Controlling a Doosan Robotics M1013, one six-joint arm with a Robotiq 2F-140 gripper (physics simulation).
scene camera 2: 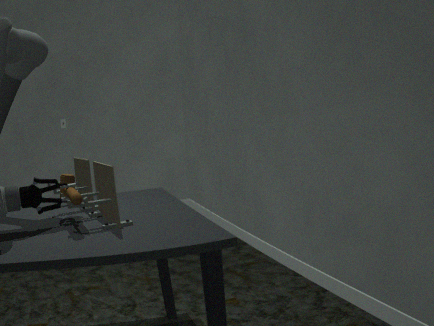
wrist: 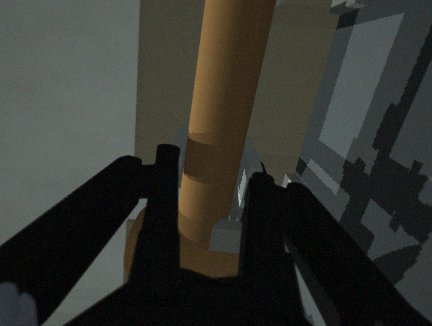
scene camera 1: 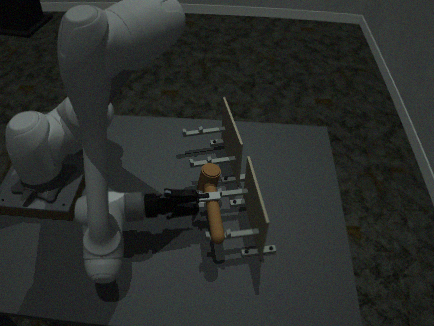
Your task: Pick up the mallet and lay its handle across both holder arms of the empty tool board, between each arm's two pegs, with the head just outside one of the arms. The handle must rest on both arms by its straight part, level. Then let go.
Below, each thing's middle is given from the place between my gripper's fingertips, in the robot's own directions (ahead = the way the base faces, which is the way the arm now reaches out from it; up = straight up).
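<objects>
Relative to the orange-brown mallet (scene camera 1: 213, 209), my gripper is 2 cm past it and 3 cm to the left of it.
</objects>
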